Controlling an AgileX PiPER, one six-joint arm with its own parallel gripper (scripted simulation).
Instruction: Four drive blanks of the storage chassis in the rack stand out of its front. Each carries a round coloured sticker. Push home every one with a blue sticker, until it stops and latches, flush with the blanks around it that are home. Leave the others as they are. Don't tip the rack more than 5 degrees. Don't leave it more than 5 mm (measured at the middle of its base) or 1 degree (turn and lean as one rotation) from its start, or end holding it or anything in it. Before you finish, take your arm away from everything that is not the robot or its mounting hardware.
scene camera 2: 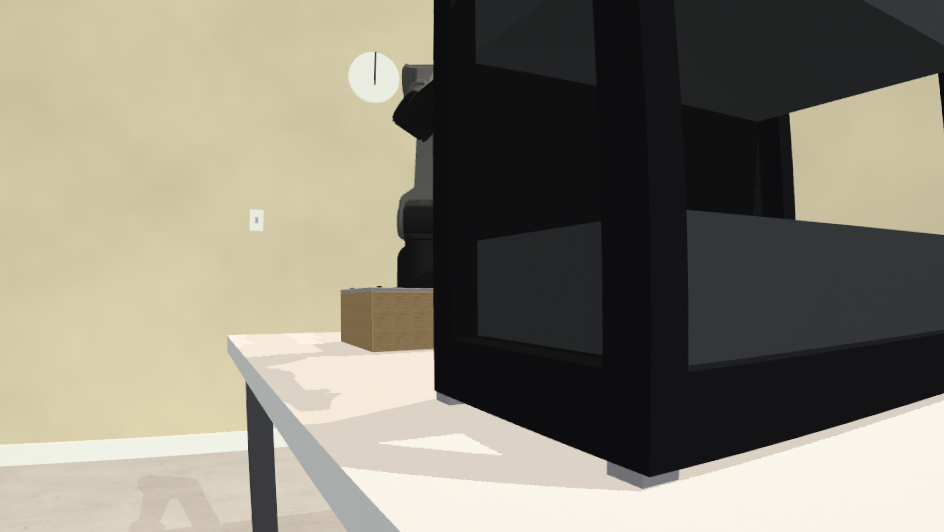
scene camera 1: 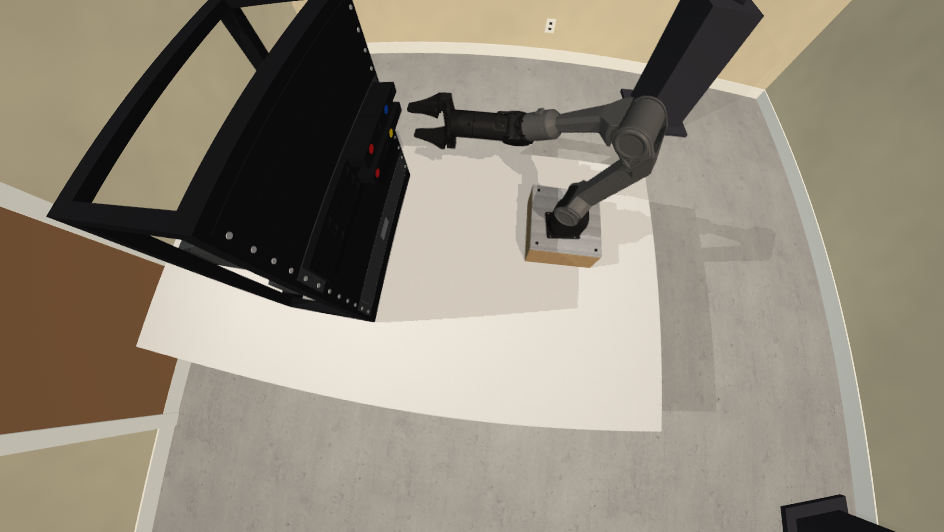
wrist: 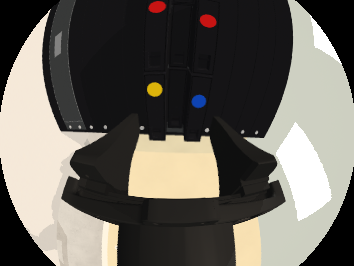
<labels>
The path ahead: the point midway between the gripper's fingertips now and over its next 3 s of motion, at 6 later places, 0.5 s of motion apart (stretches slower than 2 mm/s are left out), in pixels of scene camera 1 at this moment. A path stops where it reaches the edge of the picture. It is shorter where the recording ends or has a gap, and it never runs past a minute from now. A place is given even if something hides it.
My gripper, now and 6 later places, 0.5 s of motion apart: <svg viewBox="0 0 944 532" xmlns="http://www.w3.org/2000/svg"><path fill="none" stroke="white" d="M411 120L419 105L391 103L384 103L380 103L378 102L377 102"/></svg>
</labels>
